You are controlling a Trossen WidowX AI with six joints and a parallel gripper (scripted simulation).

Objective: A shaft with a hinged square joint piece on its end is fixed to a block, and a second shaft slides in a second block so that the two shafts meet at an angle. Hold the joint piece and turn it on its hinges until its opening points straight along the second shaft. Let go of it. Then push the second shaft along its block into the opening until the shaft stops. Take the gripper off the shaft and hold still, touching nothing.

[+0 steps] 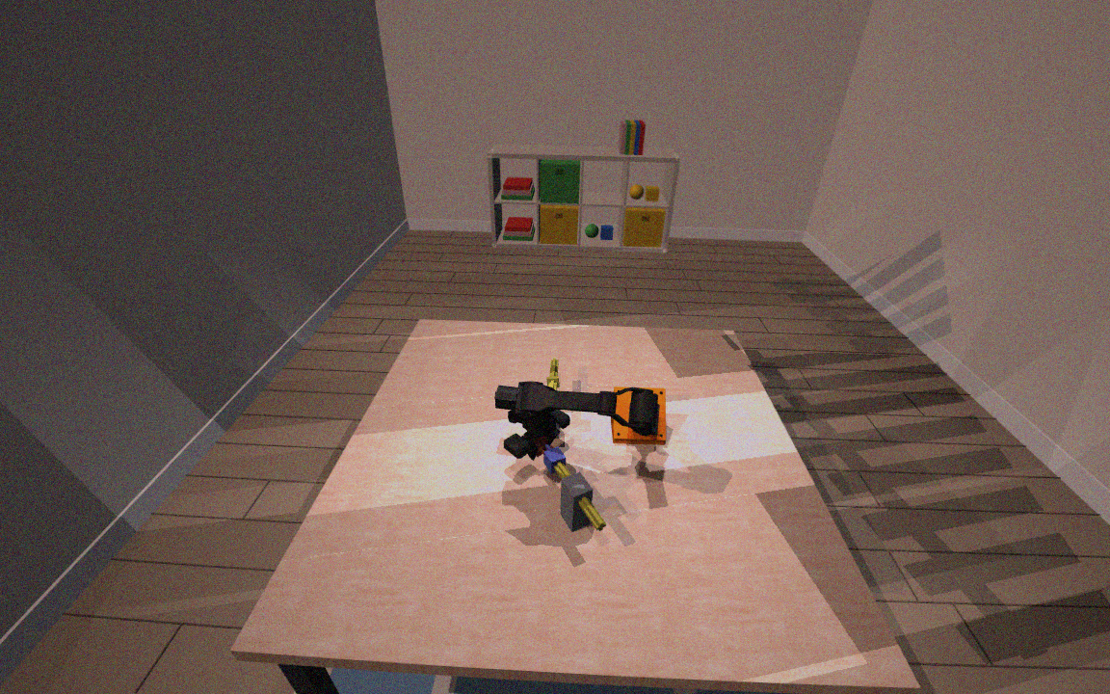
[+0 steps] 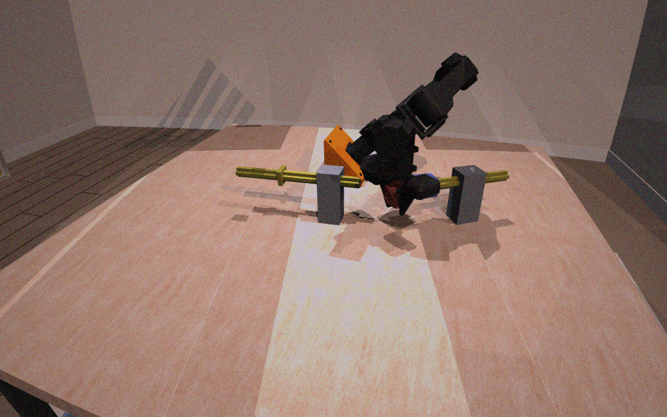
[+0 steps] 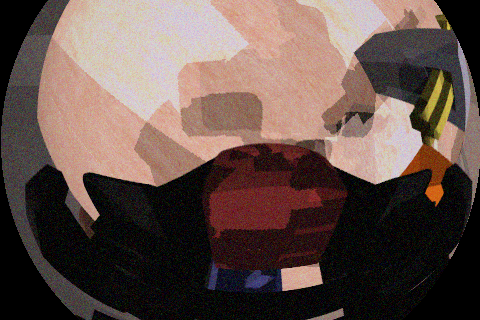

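Now: gripper tip 40 mm below the red square joint piece.
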